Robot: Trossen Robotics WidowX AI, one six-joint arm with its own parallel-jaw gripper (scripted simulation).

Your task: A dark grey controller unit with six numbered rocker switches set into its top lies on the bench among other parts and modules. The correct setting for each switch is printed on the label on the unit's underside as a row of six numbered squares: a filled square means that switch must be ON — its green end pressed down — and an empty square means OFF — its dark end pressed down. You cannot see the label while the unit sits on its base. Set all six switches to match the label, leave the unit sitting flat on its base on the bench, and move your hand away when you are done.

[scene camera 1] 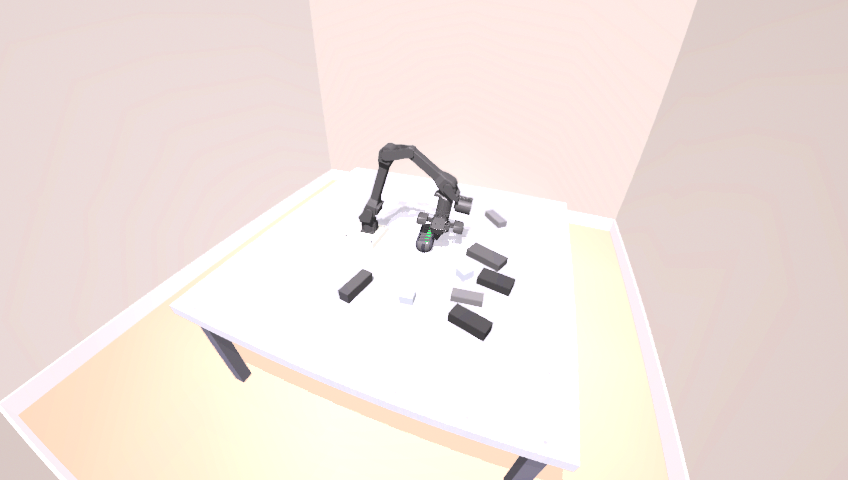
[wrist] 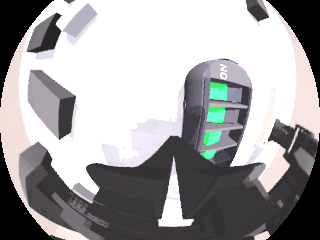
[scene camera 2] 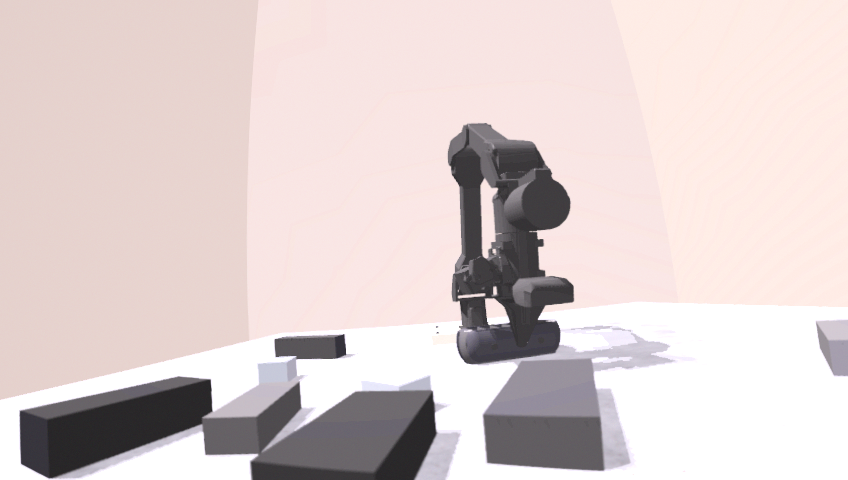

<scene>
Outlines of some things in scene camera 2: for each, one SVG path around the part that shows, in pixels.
The gripper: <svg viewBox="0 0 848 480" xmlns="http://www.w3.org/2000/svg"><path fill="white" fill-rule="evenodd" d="M537 232L495 234L495 242L491 242L492 248L488 249L489 258L480 256L469 261L468 267L454 273L463 295L467 294L470 296L480 292L481 289L487 290L490 287L496 287L496 294L491 296L504 306L517 343L516 345L520 348L527 346L546 305L574 303L575 299L574 285L567 278L545 276L545 270L540 269L538 247L545 246L544 239L538 239Z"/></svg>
A dark block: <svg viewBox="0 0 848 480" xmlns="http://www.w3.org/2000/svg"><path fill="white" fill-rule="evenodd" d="M345 334L322 334L307 336L291 335L274 339L274 356L296 356L296 360L337 359L346 355Z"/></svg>
</scene>
